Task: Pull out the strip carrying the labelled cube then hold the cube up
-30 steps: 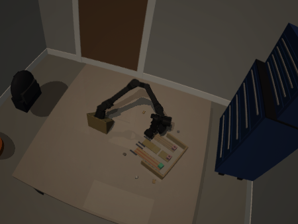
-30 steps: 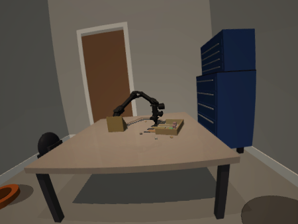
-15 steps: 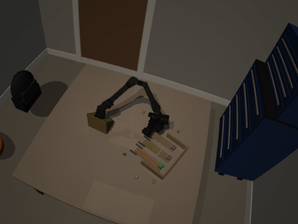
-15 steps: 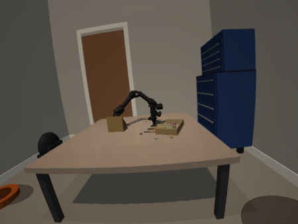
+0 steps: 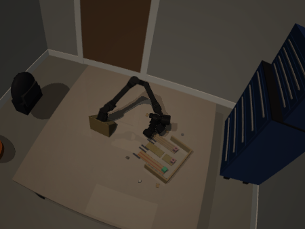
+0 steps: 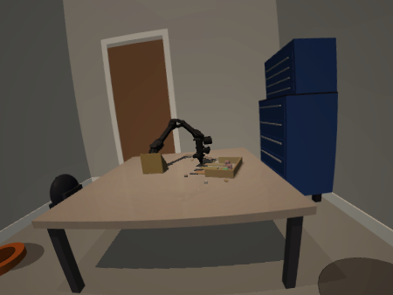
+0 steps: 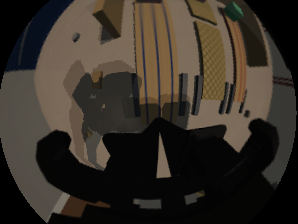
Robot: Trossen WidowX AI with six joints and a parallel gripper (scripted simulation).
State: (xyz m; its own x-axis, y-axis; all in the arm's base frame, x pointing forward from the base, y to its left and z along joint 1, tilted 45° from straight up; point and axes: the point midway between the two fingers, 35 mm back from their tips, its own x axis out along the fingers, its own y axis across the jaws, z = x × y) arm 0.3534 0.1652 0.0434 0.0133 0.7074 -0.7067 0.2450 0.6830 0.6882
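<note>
The long strip is 110 mm ahead of my gripper tip and 30 mm to the right of it.
</note>
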